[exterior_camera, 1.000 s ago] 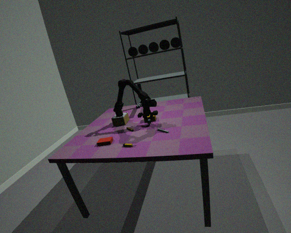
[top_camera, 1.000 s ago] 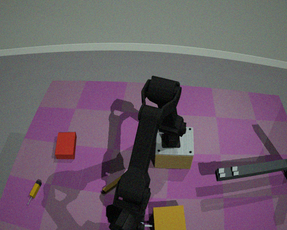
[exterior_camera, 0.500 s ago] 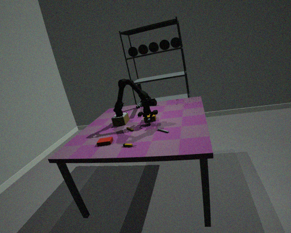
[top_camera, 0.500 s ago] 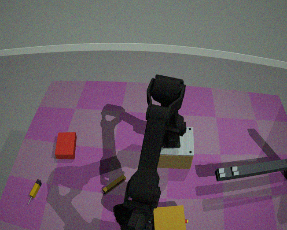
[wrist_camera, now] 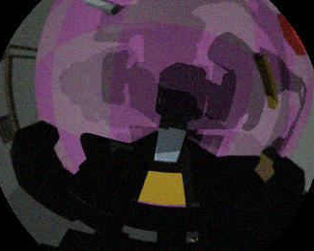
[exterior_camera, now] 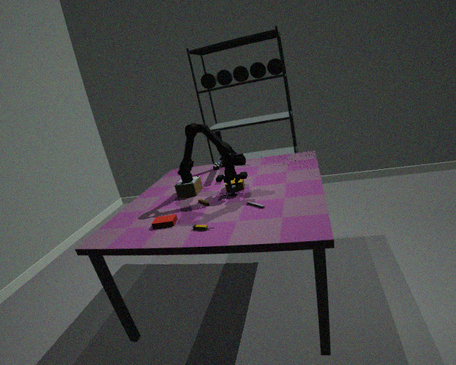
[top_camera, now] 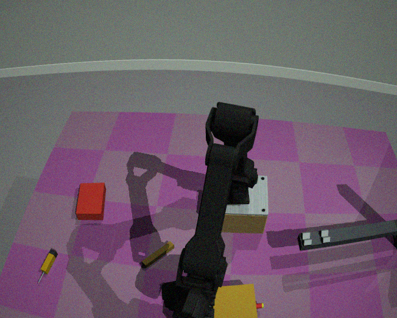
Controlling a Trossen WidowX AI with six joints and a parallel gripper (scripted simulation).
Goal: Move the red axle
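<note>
The yellow beam is 8 cm to the left of my gripper tip and 1 cm above it. Also, from my gripper tip: grey-blue peg: 2 cm to the left, 1 cm above; then small yellow screwdriver: 42 cm to the right, 11 cm behind, 1 cm below; then brown rod: 18 cm behind, 11 cm to the right, 1 cm below.
</note>
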